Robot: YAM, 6 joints.
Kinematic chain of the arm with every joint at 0, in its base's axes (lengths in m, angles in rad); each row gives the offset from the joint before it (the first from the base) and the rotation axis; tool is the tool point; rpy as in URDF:
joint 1: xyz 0 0 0.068 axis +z
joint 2: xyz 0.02 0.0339 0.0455 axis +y
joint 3: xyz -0.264 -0.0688 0 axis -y
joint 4: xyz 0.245 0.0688 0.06 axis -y
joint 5: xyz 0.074 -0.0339 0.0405 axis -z
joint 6: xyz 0.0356 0 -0.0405 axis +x
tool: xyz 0 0 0 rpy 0 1.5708 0
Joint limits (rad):
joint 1: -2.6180..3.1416
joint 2: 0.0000..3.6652
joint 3: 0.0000..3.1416
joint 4: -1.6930..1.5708
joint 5: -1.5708..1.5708
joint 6: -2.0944..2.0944
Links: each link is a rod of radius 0.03 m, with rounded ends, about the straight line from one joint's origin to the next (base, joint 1, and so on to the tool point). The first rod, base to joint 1, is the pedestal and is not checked.
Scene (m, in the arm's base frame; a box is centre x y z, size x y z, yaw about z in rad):
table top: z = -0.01
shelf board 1: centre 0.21 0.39 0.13 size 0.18 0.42 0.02 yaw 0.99
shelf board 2: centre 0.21 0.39 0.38 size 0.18 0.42 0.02 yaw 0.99
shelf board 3: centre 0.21 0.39 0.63 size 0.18 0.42 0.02 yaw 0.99
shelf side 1: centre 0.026 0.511 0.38 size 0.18 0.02 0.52 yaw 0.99
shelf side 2: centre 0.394 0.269 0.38 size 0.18 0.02 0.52 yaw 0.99
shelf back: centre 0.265 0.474 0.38 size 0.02 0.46 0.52 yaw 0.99
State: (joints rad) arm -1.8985 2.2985 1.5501 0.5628 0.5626 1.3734
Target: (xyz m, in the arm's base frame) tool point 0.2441 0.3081 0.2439
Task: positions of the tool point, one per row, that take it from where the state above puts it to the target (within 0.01 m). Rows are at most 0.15 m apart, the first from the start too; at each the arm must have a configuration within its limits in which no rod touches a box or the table.
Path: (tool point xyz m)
1: -0.0417 -0.4962 0.1891
2: 0.0927 -0.4662 0.2069
3: 0.2069 -0.4010 0.2221
4: 0.2922 -0.3098 0.2343
5: 0.3436 -0.2037 0.2436
6: 0.3604 -0.0943 0.2499
7: 0.3452 0.0080 0.2530
8: 0.3037 0.0945 0.2530
9: 0.2437 0.1596 0.2500
10: 0.1736 0.2006 0.2439
11: 0.2089 0.2534 0.2525
12: 0.2441 0.3081 0.2439

